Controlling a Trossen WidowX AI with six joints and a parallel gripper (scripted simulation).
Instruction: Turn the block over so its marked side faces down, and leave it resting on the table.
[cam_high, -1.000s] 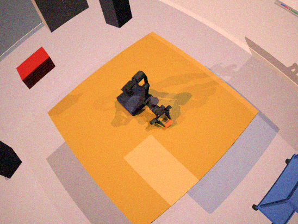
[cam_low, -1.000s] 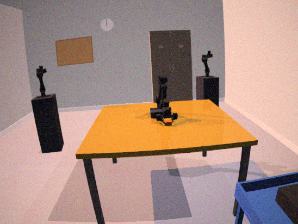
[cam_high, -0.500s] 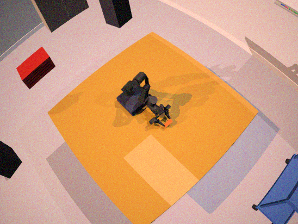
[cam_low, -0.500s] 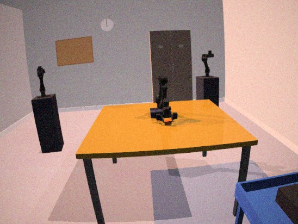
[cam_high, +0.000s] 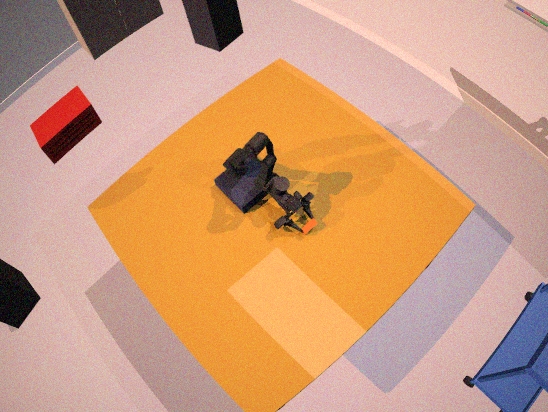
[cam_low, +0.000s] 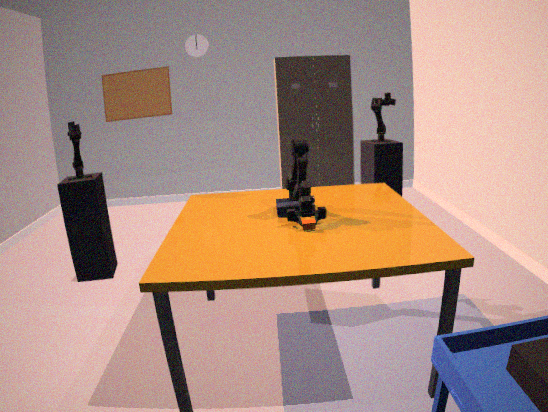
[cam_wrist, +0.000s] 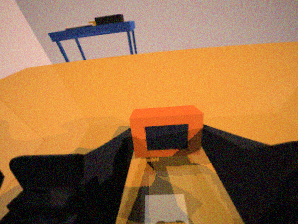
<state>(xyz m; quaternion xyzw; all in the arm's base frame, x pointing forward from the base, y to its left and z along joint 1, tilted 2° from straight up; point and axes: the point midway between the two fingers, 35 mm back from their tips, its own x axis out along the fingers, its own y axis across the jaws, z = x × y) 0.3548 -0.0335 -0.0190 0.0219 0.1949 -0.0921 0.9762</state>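
Right now my gripper tip is 10 mm past the block.
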